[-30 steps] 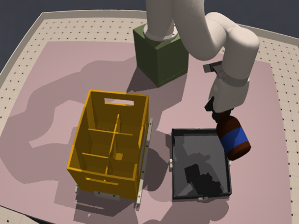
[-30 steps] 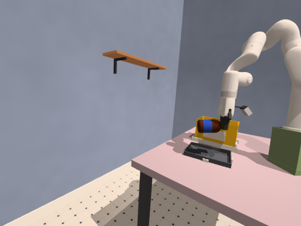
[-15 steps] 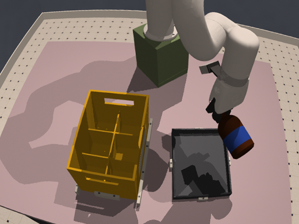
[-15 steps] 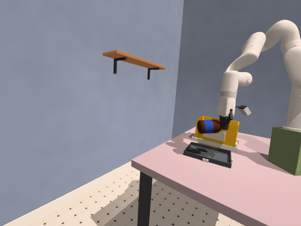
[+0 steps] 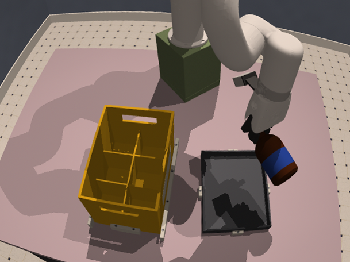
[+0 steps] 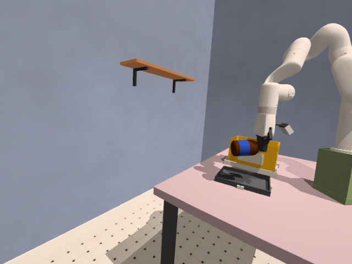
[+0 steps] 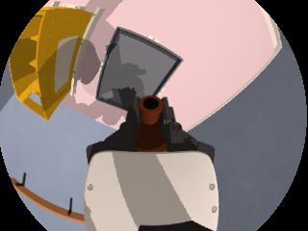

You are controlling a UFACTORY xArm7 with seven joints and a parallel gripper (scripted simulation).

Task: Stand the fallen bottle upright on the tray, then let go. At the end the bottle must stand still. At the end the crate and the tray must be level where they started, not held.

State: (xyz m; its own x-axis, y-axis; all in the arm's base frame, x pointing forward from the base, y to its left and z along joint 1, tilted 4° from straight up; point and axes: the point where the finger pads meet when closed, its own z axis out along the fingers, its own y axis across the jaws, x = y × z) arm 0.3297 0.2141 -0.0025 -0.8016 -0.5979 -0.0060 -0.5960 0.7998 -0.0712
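Now: the brown bottle 50 mm ahead of my hand, 30 mm to the left of it and 10 mm below it. The rest, counted from my hand: dark tray 190 mm below, 70 mm ahead, 20 mm to the right; yellow crate 300 mm to the right, 120 mm below, 90 mm ahead.
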